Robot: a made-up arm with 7 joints. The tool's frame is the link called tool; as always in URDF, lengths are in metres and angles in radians.
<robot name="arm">
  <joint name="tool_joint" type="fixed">
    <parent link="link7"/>
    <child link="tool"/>
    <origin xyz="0 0 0" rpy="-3.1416 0 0"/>
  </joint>
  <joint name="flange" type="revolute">
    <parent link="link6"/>
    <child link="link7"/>
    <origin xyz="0.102 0 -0.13" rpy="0 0 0"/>
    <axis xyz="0 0.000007 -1"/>
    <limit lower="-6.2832" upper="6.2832"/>
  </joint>
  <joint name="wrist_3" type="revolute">
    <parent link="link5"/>
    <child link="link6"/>
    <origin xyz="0 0 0" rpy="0 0 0"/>
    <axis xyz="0 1 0.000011"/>
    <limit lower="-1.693" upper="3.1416"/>
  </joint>
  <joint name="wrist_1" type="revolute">
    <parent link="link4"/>
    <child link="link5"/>
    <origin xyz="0.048 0 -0.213" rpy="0 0 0"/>
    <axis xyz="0 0.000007 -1"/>
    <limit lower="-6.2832" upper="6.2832"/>
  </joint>
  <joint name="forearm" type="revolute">
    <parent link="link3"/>
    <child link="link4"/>
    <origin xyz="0.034 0 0" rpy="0 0 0"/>
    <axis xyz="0 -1 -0.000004"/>
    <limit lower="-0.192" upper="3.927"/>
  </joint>
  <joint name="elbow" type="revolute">
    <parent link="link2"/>
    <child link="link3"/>
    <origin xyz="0 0 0.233" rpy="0 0 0"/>
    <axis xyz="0 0 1"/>
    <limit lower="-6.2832" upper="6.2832"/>
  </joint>
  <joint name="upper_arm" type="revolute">
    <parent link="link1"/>
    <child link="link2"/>
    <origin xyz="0 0 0" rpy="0 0 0"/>
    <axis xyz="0 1 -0.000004"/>
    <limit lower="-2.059" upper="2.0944"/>
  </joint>
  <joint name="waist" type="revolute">
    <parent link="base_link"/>
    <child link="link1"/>
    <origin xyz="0 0 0.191" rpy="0 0 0"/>
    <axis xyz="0 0 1"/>
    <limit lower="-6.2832" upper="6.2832"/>
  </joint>
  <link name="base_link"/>
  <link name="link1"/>
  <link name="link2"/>
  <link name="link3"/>
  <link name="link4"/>
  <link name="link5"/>
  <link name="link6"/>
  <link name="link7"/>
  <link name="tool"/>
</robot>
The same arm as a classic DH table. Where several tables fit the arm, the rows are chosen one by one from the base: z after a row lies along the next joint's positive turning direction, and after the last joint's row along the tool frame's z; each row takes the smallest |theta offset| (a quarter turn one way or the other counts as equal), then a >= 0, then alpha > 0; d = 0 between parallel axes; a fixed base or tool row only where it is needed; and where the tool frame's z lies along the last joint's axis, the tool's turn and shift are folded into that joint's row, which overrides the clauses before.
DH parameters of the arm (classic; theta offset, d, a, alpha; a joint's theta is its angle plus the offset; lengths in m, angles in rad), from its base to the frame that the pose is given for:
waist: 0.0000 0.1910 0.0000 -1.5708
upper_arm: 0.0000 0.0000 0.0000 1.5708
elbow: 0.0000 0.2330 0.0340 1.5708
forearm: 0.0000 0.0000 0.0480 1.5708
wrist_1: 0.0000 0.2130 0.0000 1.5708
wrist_3: 0.0000 0.0000 0.1020 -1.5708
flange: 0.0000 0.1300 0.0000 0.0000
Joint limits (rad, base to tool): -6.2832..6.2832 -2.0590..2.0944 -6.2832..6.2832 -0.1920..3.9270 -6.2832..6.2832 -1.6930..3.1416 -6.2832..6.2832

